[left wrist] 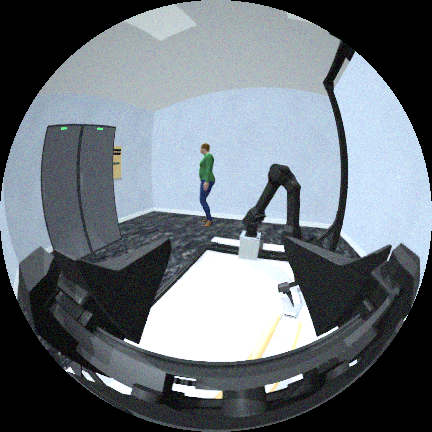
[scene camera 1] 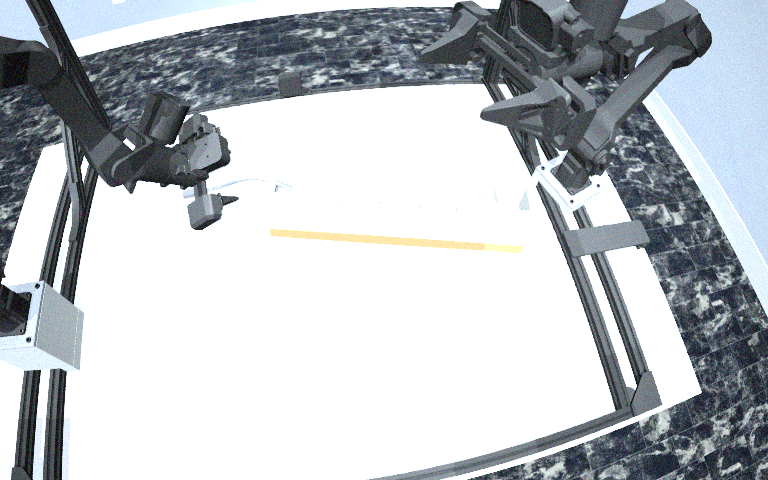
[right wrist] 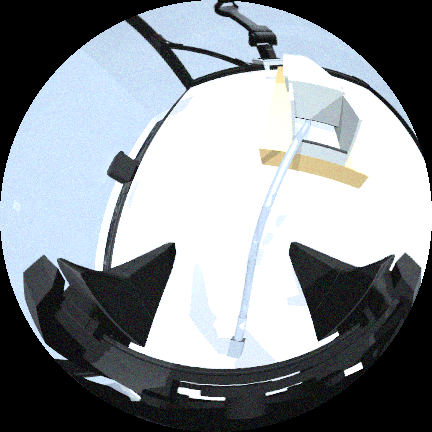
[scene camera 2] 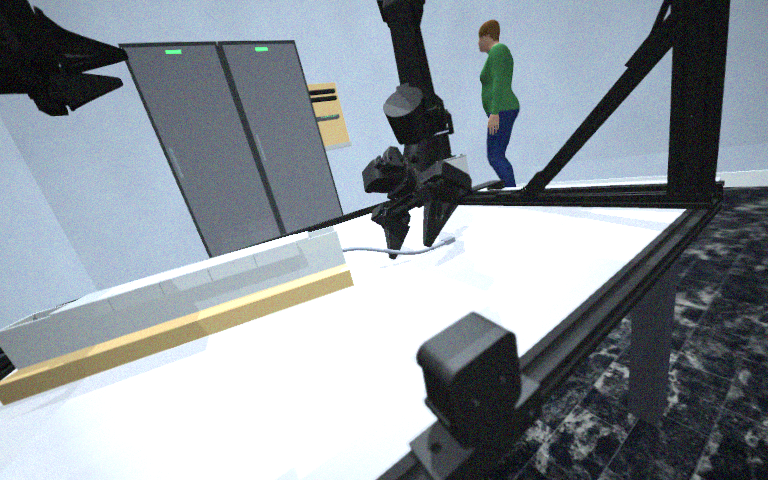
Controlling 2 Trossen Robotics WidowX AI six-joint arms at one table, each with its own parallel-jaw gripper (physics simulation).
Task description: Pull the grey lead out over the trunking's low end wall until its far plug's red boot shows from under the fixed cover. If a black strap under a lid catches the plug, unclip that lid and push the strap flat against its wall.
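Frame: origin at the left arm's base, x left, y back, z up, level; centimetres.
Seen in the pictures: left gripper, fingertip midpoint: (left wrist: pixel 229 244) (scene camera 1: pixel 449 83) (scene camera 2: pixel 124 69); right gripper, fingertip midpoint: (left wrist: pixel 304 302) (scene camera 1: pixel 233 175) (right wrist: pixel 234 248) (scene camera 2: pixel 408 253); left arm's base, link origin: (scene camera 1: pixel 571 177) (right wrist: pixel 268 58); right arm's base, link origin: (left wrist: pixel 250 234) (scene camera 1: pixel 11 315).
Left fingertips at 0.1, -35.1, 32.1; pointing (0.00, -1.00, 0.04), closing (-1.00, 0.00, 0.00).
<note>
Offsets run from my left fingertips to a thing's top centre, as dx, dy, dz. "*": to the spot under its first point.
The grey lead @[* -27.0, -15.7, -33.6] (scene camera 1: pixel 243 180) (scene camera 2: pixel 370 249) (right wrist: pixel 256 235) runs out over the low end wall (right wrist: pixel 325 151) of the pale trunking @[-9.8, +4.4, -28.6] (scene camera 2: pixel 322 254) (right wrist: pixel 354 122) and curves across the table to a small grey end block @[-31.2, -24.5, -35.4] (scene camera 2: pixel 449 240) (right wrist: pixel 236 347). My right gripper (scene camera 2: pixel 411 251) (right wrist: pixel 234 248) is open just above the table, with the lead passing between its spread fingers, not gripped. My left gripper (scene camera 1: pixel 451 87) (scene camera 2: pixel 124 68) (left wrist: pixel 229 244) is open and empty, high up, away from the trunking. No red boot or black strap shows; the trunking is washed out in scene camera 1.
A tan wooden base (scene camera 1: pixel 396 240) (scene camera 2: pixel 283 292) (right wrist: pixel 320 170) lies under the trunking. Dark rails (scene camera 1: pixel 600 316) (scene camera 2: pixel 594 288) edge the white table. A black box-shaped part @[* -45.2, +0.8, -32.5] (scene camera 1: pixel 291 84) (scene camera 2: pixel 470 376) (right wrist: pixel 122 167) sits on one rail. A person (scene camera 2: pixel 498 79) (left wrist: pixel 207 170) stands beyond the table.
</note>
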